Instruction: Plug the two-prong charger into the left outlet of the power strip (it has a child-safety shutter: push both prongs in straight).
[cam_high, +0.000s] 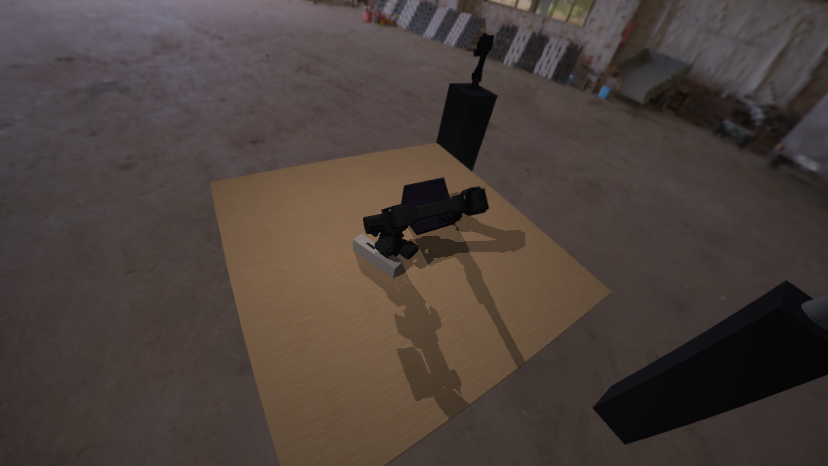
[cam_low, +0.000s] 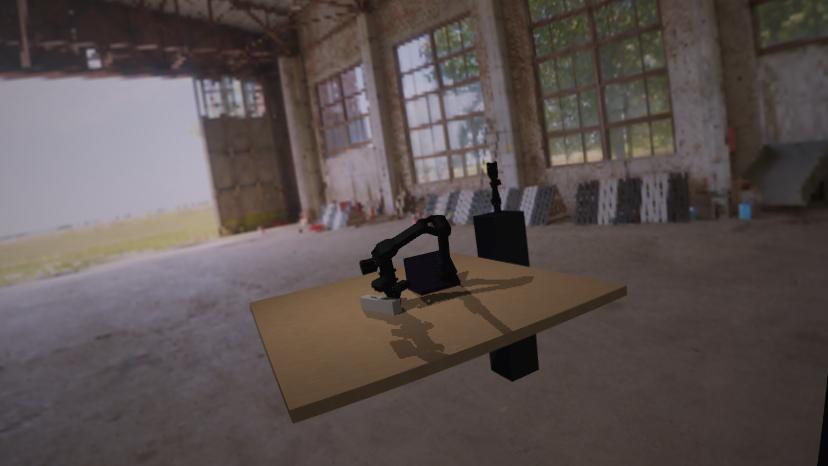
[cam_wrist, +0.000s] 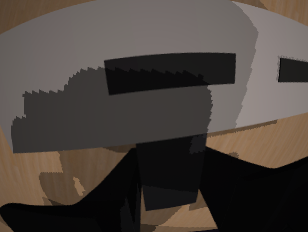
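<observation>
My gripper tip is 20 mm short of the two-prong charger, 10 mm to the right of it and 10 mm below it.
</observation>
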